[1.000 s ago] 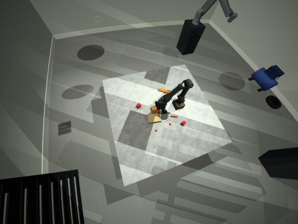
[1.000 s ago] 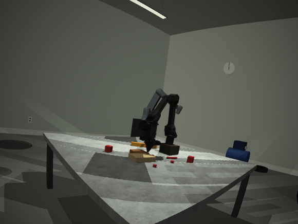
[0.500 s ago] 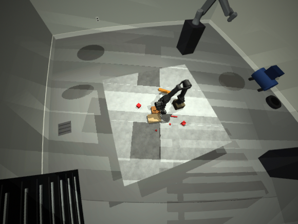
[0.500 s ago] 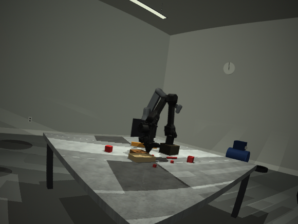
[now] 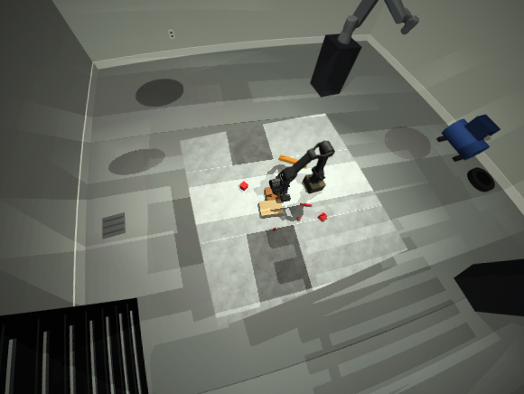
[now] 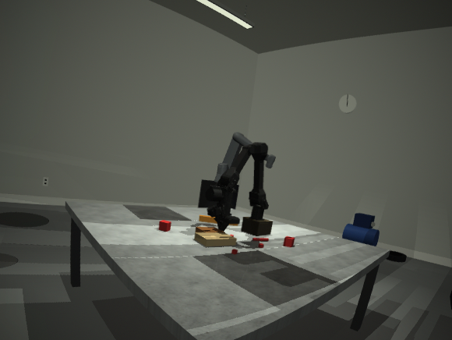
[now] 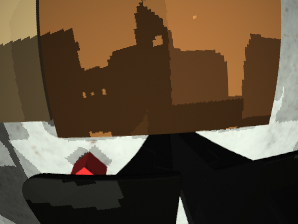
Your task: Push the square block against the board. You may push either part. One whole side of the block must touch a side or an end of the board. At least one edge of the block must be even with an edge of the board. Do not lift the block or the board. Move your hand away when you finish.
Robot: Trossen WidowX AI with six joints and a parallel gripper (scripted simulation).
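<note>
The square block lies 6 cm ahead of my gripper tip, 1 cm to the right of it and 1 cm above it. Round my gripper tip: long orange bar: 21 cm to the right, 20 cm behind, 1 cm above; then tan board: 11 cm ahead, 8 cm to the left, 1 cm above; then red stick: 14 cm to the left, 13 cm behind.
</note>
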